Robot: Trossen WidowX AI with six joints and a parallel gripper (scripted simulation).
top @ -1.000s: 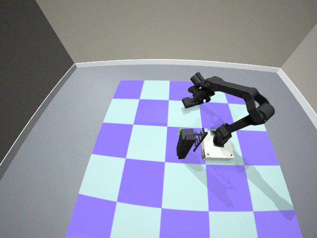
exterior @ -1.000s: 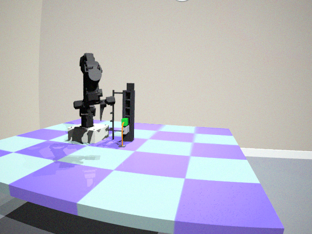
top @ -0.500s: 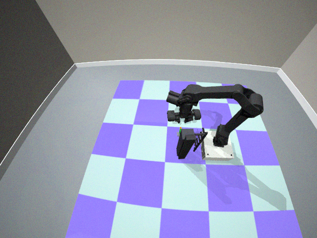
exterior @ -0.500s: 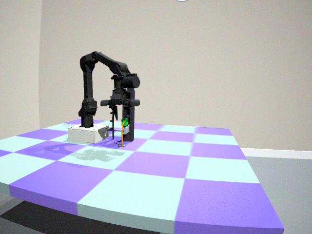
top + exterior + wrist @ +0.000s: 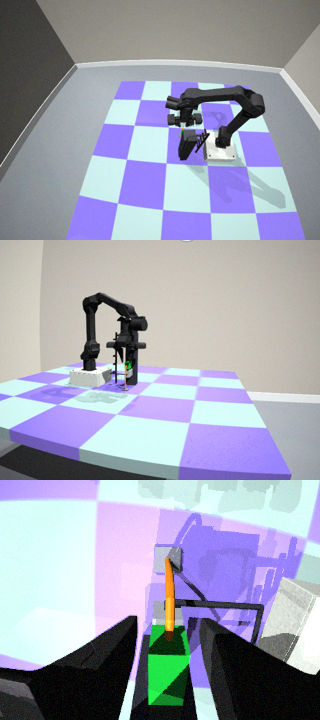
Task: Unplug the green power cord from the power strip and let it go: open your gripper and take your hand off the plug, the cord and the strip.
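The green plug is 6 cm to the left of my gripper tip, 2 cm behind it and 1 cm below it.
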